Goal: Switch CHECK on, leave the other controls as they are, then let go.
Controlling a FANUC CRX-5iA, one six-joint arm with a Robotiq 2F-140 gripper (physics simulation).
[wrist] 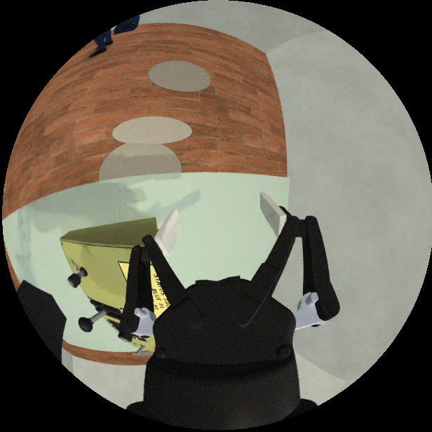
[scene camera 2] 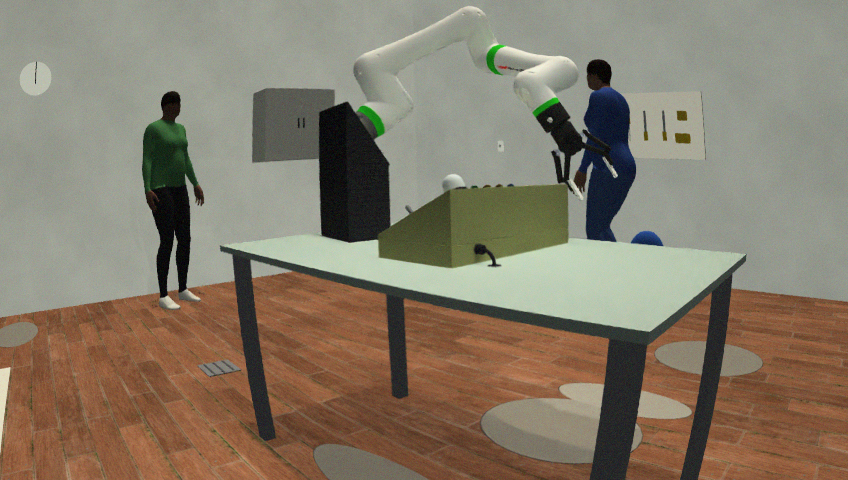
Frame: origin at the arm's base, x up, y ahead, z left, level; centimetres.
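Seen in the pictures: gripper, fingertip midpoint: (scene camera 2: 599, 188); arm's base at its link origin: (scene camera 2: 352, 134).
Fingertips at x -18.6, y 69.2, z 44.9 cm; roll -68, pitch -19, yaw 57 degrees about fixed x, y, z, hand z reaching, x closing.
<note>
Offsets run from my fingertips to a thing's top centre. "spot": to the spot under its first point. Level surfaces: height alone.
The olive-green control console (scene camera 2: 508, 217) (wrist: 102, 267) stands on the table. In the wrist view a black knob (wrist: 77, 277) and a lever with a black ball end (wrist: 86, 324) stand out from it, beside a partly covered yellow label (wrist: 129, 268). In the scene view a white dome @[spot: dx +2.4, dy -2.5, dz -50.8 cm] (scene camera 2: 452, 182) shows on top. CHECK cannot be made out; the gripper's left finger hides part of the panel in the wrist view. My gripper (scene camera 2: 595, 180) (wrist: 218, 208) is open and empty, above and beside the console's right end in the scene view.
The pale green table @[dx -16.4 cm] (scene camera 2: 654, 285) (wrist: 225, 250) bears the console and a black pedestal (scene camera 2: 355, 178) (wrist: 42, 317). A bent black cable @[spot: dx -14.0, dy +4.2, dz -45.2 cm] (scene camera 2: 491, 255) comes out of the console's back. A person in blue (scene camera 2: 609, 130) (wrist: 103, 41) stands beyond the table; a person in green (scene camera 2: 166, 154) is at the left.
</note>
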